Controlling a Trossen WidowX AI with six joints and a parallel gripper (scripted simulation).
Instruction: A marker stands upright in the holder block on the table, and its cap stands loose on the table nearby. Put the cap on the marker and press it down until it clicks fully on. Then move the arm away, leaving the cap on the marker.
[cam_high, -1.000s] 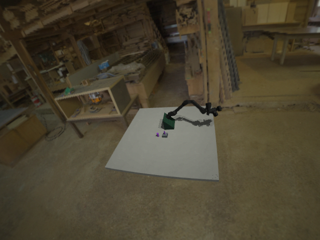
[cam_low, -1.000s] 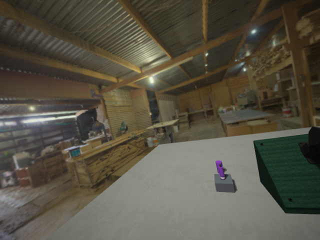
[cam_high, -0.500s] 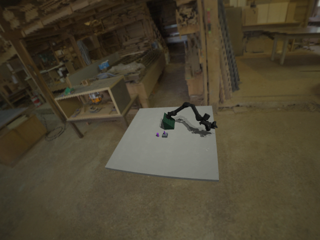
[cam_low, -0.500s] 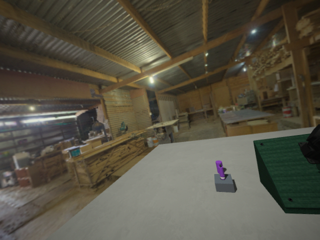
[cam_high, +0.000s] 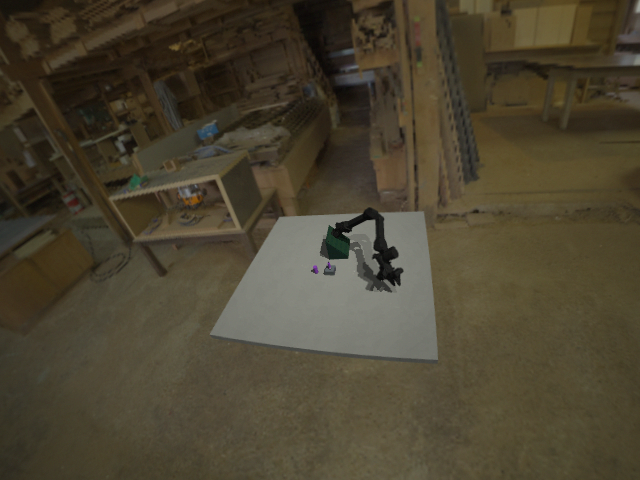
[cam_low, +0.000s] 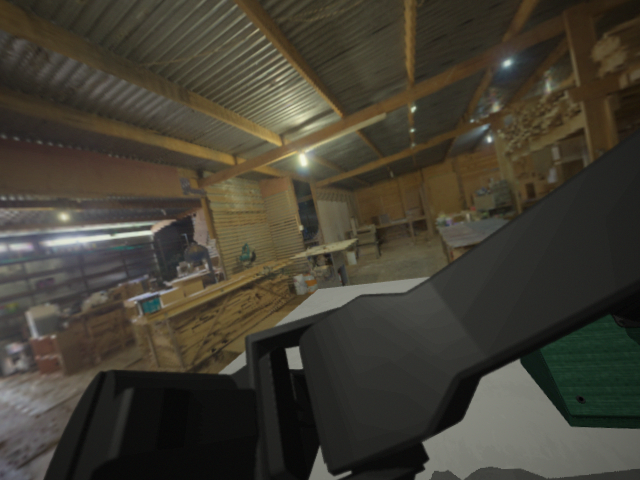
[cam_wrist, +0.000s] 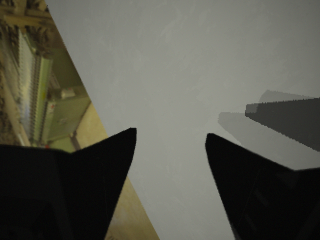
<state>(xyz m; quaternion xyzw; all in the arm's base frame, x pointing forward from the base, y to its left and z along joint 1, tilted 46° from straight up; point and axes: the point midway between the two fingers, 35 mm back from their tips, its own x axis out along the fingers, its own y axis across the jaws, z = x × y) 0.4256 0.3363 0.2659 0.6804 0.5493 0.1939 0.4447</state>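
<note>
The purple marker cap is 17 cm behind my gripper tip, 54 cm to the right of it and 4 cm below it. The rest, counted from my gripper tip: grey holder block: 17 cm behind, 44 cm to the right, 5 cm below.
</note>
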